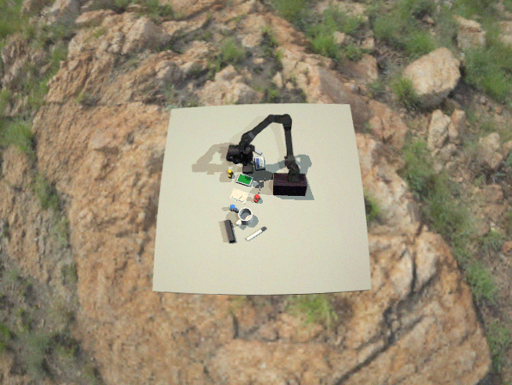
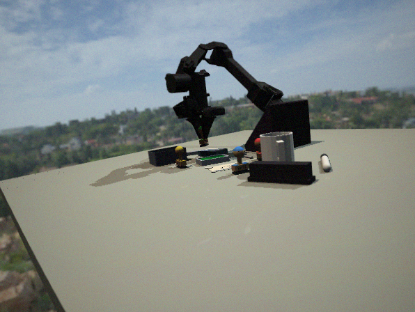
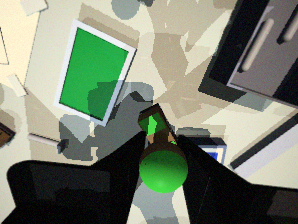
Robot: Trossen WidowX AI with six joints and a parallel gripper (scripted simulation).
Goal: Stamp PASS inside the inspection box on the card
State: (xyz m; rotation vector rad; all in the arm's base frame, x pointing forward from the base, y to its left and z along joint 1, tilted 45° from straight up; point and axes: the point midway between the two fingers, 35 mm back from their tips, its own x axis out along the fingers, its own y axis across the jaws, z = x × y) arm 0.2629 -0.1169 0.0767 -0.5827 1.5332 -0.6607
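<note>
Right now the green ink pad is 3 cm ahead of my gripper tip, 7 cm to the left of it and 6 cm below it. The rest, counted from my gripper tip: green-knobbed stamp (right at my gripper tip); yellow-knobbed stamp (12 cm ahead, 3 cm to the left, 5 cm below); dark tray (8 cm ahead, 10 cm to the right, 6 cm below).
</note>
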